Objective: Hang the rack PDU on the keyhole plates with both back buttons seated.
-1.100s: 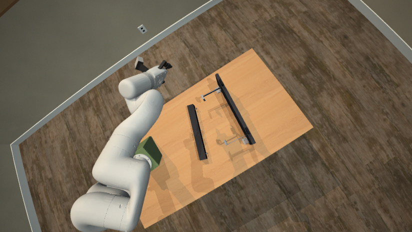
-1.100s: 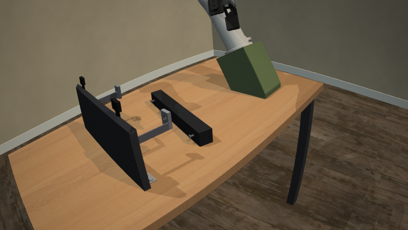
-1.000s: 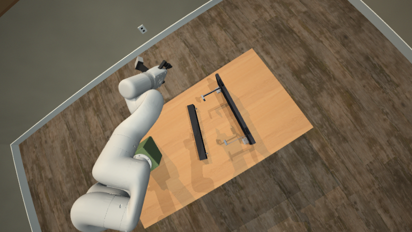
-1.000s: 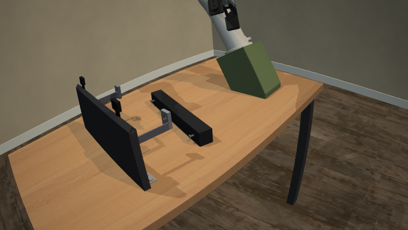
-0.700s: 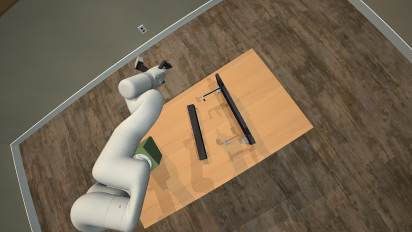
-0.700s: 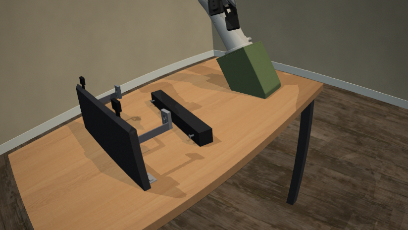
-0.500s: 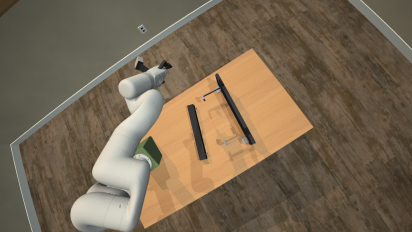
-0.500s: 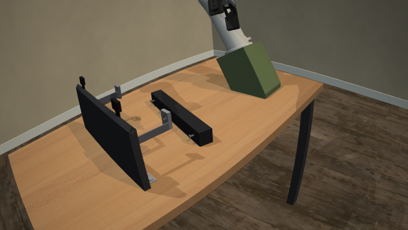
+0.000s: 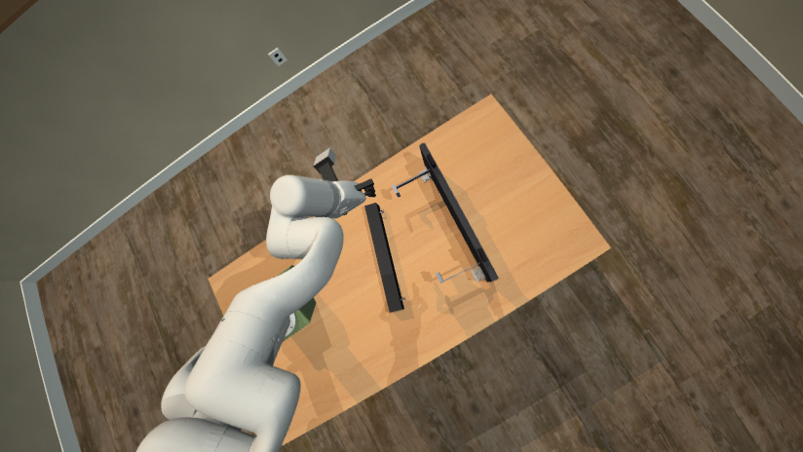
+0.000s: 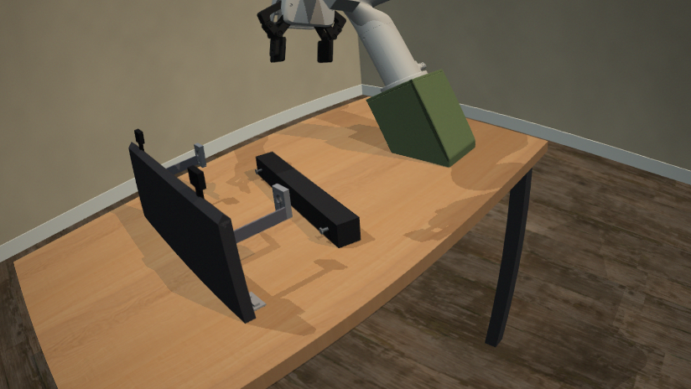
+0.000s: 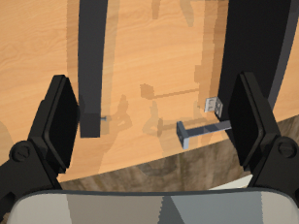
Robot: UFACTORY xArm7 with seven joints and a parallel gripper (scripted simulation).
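Right now my hand is 4 cm past the rack PDU, 11 cm to the left of it and 29 cm above it. From my hand the other things lie so: black upright panel (21 cm ahead, 13 cm to the right, 23 cm below).
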